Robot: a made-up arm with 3 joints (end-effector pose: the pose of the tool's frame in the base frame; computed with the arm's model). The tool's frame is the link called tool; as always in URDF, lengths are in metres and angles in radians.
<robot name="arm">
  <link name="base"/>
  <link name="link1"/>
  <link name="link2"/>
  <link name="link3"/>
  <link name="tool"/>
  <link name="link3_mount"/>
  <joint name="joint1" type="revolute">
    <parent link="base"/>
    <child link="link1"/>
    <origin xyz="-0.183 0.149 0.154" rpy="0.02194 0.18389 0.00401"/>
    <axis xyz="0 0 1"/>
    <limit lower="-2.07" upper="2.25"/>
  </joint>
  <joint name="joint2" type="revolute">
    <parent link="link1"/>
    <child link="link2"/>
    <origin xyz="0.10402 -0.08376 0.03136" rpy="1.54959 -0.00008 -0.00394"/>
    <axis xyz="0 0 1"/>
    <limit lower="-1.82" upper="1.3"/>
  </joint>
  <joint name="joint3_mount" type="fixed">
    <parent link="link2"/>
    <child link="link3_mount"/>
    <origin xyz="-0.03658 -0.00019 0.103" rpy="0 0 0"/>
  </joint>
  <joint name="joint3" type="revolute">
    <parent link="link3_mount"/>
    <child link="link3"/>
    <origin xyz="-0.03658 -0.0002 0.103" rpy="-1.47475 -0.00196 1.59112"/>
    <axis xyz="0 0 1"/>
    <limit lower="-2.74" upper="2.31"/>
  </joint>
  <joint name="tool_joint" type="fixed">
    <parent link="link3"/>
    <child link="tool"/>
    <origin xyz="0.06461 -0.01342 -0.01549" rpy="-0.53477 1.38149 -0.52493"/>
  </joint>
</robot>
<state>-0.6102 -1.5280 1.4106</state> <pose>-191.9 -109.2 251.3 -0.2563 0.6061 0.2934 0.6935</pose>
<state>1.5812 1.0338 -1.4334</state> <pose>163.1 234.8 82.0 0.7394 0.1652 0.6068 0.2403</pose>
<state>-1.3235 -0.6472 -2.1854</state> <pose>-487.1 34.6 238.4 0.7019 -0.3338 -0.6091 0.1578</pose>
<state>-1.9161 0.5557 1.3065</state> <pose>-401.8 193.9 222.1 -0.6789 0.3284 -0.5895 0.2893</pose>
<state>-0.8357 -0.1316 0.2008</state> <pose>-337.2 -85.9 288.3 -0.1401 0.1000 -0.3788 0.9093</pose>
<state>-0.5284 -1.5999 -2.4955</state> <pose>-284.0 -147.8 259.8 -0.5830 -0.1065 0.8051 0.0243</pose>
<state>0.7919 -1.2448 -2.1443</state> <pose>92.9 -55.9 170.8 0.4675 0.5955 -0.4123 0.5069</pose>
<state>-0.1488 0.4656 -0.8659</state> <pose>-185.3 -199.8 189.0 0.3909 -0.1984 -0.0347 0.8981</pose>
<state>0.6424 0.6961 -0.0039</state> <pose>17.1 -82.0 161.0 0.1619 -0.3292 0.2724 0.8895</pose>
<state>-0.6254 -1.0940 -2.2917</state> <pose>-334.9 -136.5 236.4 0.7205 0.0359 -0.6762 0.1498</pose>
